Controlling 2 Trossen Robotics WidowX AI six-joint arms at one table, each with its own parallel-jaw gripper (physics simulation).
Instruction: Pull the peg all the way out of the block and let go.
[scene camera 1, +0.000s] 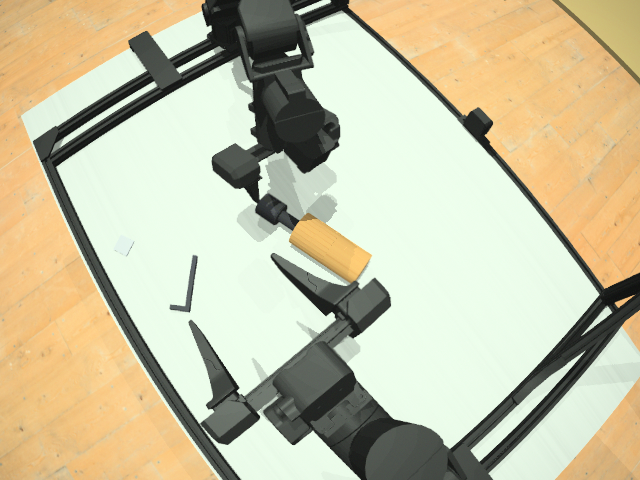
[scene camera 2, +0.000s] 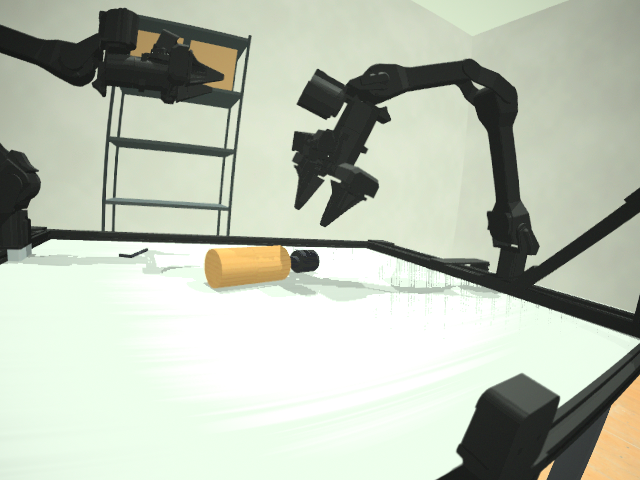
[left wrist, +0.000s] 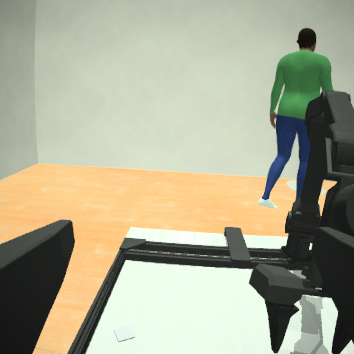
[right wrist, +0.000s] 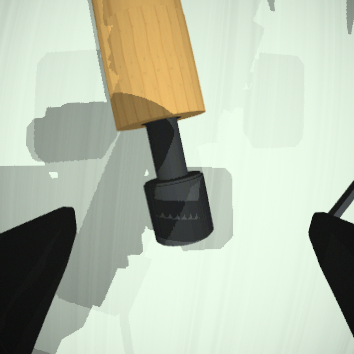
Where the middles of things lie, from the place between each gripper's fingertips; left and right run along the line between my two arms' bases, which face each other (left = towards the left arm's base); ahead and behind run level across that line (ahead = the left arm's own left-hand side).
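My left hand is 320 mm above the cylindrical wooden block (scene camera 2: 224, 267), and it's also 160 mm past the block and 100 mm to the left of it. As for the dark peg (scene camera 1: 273, 210), that's 160 mm to the right of my left hand, 110 mm behind it and 320 mm below it.
With my right gripper, I'm 80 mm above the dark peg and 30 mm to the right of it. The cylindrical wooden block is 90 mm to the left of my right hand, 50 mm behind it and 80 mm below it.
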